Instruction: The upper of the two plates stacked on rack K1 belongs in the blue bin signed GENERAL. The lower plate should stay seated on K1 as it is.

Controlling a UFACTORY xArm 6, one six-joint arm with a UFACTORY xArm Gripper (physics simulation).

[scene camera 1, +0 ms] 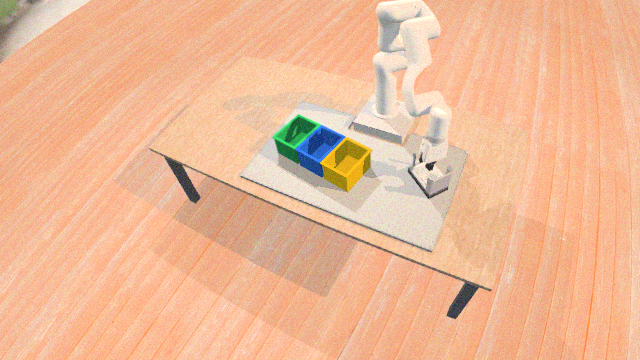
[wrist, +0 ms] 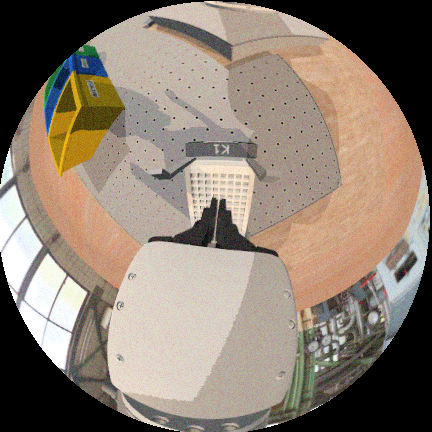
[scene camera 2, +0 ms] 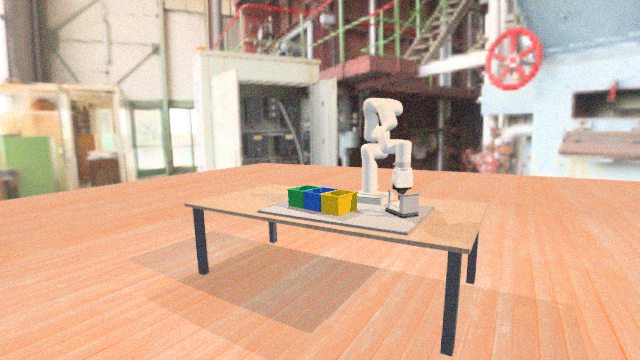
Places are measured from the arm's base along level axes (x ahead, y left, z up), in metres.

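Where they show: gripper, fingertip midpoint: (scene camera 1: pixel 428 168) (wrist: pixel 217 208); arm's base at its link origin: (scene camera 1: pixel 385 110) (scene camera 2: pixel 369 193).
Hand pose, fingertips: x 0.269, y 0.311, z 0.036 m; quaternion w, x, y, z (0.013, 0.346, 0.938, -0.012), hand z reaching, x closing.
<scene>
Each offset is from my fingertips to the centre of the thing. "spot": to the spot under its first point. Level surfaces: height alone.
Rack K1 {dx +0.004, dy +0.007, dz -0.009 m} (scene camera 1: pixel 439 185) (scene camera 2: pixel 410 204) (wrist: pixel 221 149) stands at the right of the mat, its label facing the arm base. A white plate with a grid of square wells {spot: dx +0.015, dy -0.011, dz -0.020 m} (scene camera 1: pixel 424 173) (wrist: pixel 200 185) lies in it; a separate lower plate cannot be made out. My gripper (scene camera 1: pixel 430 166) (scene camera 2: pixel 401 192) (wrist: pixel 217 208) is shut and empty, its black fingertips together low over the plate's middle. Whether they touch it cannot be told. The fingers hide part of the plate. The blue bin {dx +0.096, dy -0.433, dz -0.019 m} (scene camera 1: pixel 311 163) (scene camera 2: pixel 313 201) (wrist: pixel 92 67) stands between two other bins; its sign is too small to read.
A yellow bin (scene camera 1: pixel 336 175) (scene camera 2: pixel 336 204) (wrist: pixel 100 93) stands on the rack's side of the blue bin, and a green bin {spot: dx +0.159, dy -0.566, dz -0.009 m} (scene camera 1: pixel 286 149) (scene camera 2: pixel 295 198) on the far side. The grey perforated mat {dz -0.069 m} (scene camera 1: pixel 400 220) lies under bins and rack. Upright walls and posts of K1 rise close around the fingers.
</scene>
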